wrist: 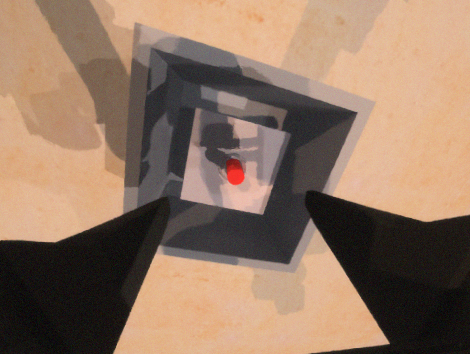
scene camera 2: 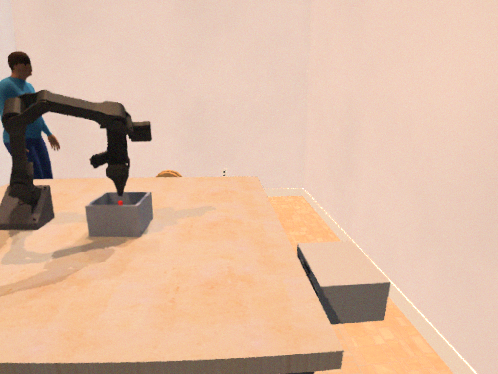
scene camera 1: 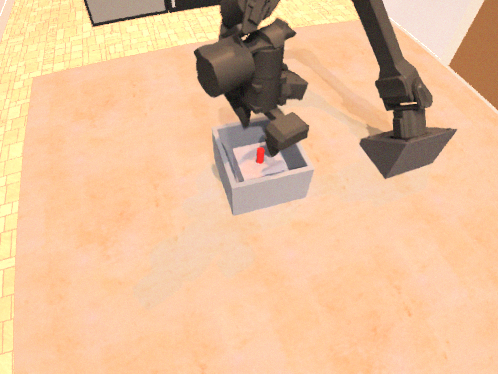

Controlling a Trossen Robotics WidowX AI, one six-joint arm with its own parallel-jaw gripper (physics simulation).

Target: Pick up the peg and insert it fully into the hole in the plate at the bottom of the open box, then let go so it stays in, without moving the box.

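Places are measured from the arm's base along level axes (x back, y right, z up), in centimetres.
Pixels of known places: gripper, between the fingertips: (wrist: 238, 200) (scene camera 2: 121, 191) (scene camera 1: 259, 140); arm's base, origin of its link: (scene camera 2: 30, 196) (scene camera 1: 411, 136).
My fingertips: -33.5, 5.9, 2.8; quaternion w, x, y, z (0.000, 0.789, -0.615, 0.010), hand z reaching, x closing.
Note:
Ahead of a thing's pixels: the offset from my fingertips to its top centre, as dx, dy, dz. Level surfaces: height alone.
The red peg {+0.5, +0.1, -3.1} (scene camera 1: 260, 155) (scene camera 2: 120, 202) (wrist: 235, 172) stands about upright near the middle of the pale plate {+0.4, +0.1, -5.8} (scene camera 1: 245, 161) (wrist: 250, 200), at the bottom of the open grey box {+0.4, +0.1, -2.1} (scene camera 1: 270, 194) (scene camera 2: 117, 222) (wrist: 310, 86). Its lower end meets the plate at the hole, whose edge shows partly in the wrist view; how deep the peg sits cannot be told. My gripper (scene camera 1: 259, 139) (scene camera 2: 120, 194) (wrist: 238, 200) is open and empty. It points down above the peg, with its fingertips around the height of the box rim and wide apart, not touching the peg.
The box walls surround the plate and peg on all sides. The arm's base (scene camera 1: 410, 150) (scene camera 2: 30, 212) stands on the table {dz -11.9} (scene camera 1: 150, 250) (scene camera 2: 200, 300) beside the box. A grey block (scene camera 2: 350, 280) is beyond the table's edge, and a person (scene camera 2: 22, 90) stands behind the arm.

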